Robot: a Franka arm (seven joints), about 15 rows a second.
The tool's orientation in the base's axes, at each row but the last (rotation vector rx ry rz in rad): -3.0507 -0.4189 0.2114; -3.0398 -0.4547 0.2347; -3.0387 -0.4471 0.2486; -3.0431 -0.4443 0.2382; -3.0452 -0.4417 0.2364
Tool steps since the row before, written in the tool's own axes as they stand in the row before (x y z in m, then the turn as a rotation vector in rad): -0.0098 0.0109 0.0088 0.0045 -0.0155 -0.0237; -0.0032 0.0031 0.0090 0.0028 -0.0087 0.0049; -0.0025 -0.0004 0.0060 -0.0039 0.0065 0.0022; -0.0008 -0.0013 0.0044 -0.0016 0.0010 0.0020; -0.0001 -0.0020 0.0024 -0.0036 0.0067 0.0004
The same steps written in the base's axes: -0.0077 -0.0128 -0.0082 0.0036 0.0153 0.0240; -0.0036 -0.0036 -0.0087 -0.0006 0.0093 -0.0045; -0.0035 -0.0001 -0.0055 -0.0022 -0.0073 -0.0021; -0.0018 0.0012 -0.0041 -0.0016 -0.0014 -0.0018; -0.0010 0.0020 -0.0022 -0.0016 -0.0074 -0.0004
